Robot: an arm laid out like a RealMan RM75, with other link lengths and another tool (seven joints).
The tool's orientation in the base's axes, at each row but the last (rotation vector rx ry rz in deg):
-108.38 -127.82 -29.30
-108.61 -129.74 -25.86
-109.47 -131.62 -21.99
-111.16 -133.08 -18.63
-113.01 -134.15 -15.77
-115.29 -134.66 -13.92
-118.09 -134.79 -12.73
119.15 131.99 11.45
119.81 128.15 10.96
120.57 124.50 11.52
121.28 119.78 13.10
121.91 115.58 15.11
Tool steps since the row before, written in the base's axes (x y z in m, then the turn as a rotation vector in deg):
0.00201 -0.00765 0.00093 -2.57 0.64 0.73
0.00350 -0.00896 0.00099 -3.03 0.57 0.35
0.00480 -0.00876 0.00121 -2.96 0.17 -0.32
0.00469 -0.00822 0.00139 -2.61 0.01 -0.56
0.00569 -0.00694 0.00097 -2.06 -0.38 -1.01
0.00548 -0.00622 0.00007 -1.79 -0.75 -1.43
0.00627 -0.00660 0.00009 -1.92 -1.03 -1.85
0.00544 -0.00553 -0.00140 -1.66 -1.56 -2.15
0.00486 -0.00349 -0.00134 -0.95 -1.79 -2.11
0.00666 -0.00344 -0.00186 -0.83 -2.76 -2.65
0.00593 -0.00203 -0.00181 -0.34 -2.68 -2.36
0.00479 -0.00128 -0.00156 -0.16 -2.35 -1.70
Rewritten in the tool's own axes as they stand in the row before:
-0.00708 0.00107 -0.00348 1.30 -2.32 -0.67
-0.00871 0.00218 -0.00359 1.21 -2.83 -0.37
-0.00890 0.00338 -0.00327 0.64 -2.91 0.17
-0.00846 0.00337 -0.00291 0.37 -2.61 0.39
-0.00757 0.00456 -0.00184 -0.18 -2.18 0.79
-0.00695 0.00449 -0.00056 -0.64 -2.01 1.17
-0.00735 0.00537 -0.00026 -0.94 -2.21 1.55
-0.00615 0.00467 0.00157 -1.51 -2.04 1.83
-0.00386 0.00439 0.00186 -1.78 -1.35 1.88
-0.00368 0.00614 0.00290 -2.77 -1.35 2.42
-0.00195 0.00542 0.00307 -2.68 -0.81 2.24
-0.00101 0.00427 0.00279 -2.34 -0.48 1.65

